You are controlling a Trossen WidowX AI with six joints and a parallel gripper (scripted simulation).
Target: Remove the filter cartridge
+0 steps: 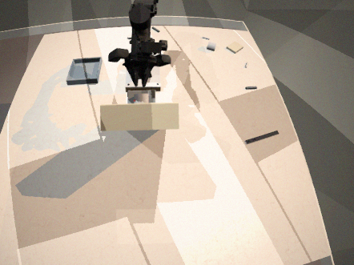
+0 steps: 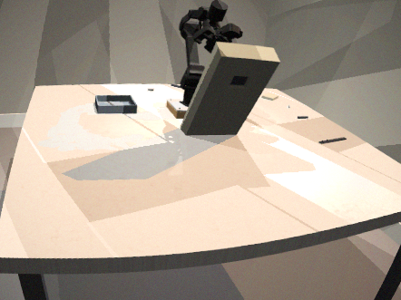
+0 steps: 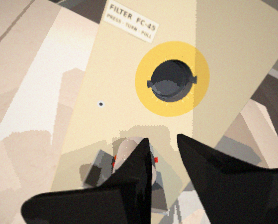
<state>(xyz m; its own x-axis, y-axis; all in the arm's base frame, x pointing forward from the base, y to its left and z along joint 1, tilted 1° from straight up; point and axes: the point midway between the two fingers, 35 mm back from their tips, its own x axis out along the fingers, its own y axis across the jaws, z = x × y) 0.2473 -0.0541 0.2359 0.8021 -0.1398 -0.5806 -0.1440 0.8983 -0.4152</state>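
The round filter cartridge is 6 cm below my gripper tip. Round my gripper tip: service panel: 4 cm ahead, 1 cm to the right, 8 cm below; then blue-grey tray: 38 cm behind, 21 cm to the right, 24 cm below.
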